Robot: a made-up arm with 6 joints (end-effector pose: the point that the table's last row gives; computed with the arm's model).
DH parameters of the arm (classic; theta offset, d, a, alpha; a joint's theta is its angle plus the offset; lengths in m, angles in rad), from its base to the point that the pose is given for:
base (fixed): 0 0 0 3.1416
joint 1: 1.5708 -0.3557 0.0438 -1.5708
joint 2: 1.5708 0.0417 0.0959 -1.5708
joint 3: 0 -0.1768 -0.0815 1.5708
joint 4: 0.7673 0 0.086 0
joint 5: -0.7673 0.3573 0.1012 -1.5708
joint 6: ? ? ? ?
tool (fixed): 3.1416 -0.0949 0 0
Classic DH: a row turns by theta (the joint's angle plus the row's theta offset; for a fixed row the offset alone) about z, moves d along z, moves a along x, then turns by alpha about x.
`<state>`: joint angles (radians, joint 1 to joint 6).
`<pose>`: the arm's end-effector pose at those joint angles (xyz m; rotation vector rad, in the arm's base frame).
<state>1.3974 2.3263 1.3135 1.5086 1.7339 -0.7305</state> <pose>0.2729 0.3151 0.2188 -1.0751 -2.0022 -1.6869</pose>
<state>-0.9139 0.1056 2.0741 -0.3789 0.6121 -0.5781</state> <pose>0.1535 0.0242 0.7481 -0.8288 1.3384 0.8962</pose>
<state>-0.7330 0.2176 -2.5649 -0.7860 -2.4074 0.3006</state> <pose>0.4179 -0.0009 0.2909 -0.2123 -0.4448 -2.3801</pose>
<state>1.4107 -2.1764 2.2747 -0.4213 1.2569 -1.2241</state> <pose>-0.2208 -0.1751 0.1092 1.0773 -1.3441 0.5847</pose>
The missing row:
joint 6: -1.5708 0.0395 0.0252 -1.5708
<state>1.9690 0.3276 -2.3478 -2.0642 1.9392 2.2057</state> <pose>-0.4014 -0.0092 0.1601 -0.3813 0.3125 -1.8176</pose>
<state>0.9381 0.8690 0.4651 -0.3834 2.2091 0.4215</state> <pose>-0.2123 0.3863 0.6119 -2.1687 1.9082 -0.4725</pose>
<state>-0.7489 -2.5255 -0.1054 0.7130 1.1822 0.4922</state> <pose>-0.3696 -0.2648 0.3679 0.4089 0.7559 0.7745</pose>
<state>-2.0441 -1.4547 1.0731 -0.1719 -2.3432 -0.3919</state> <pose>0.5022 0.0352 0.2407 -0.1391 2.4301 -1.1878</pose>
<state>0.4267 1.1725 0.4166 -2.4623 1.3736 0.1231</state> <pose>-0.3649 0.2200 0.6691 0.0054 0.3115 -0.8056</pose>
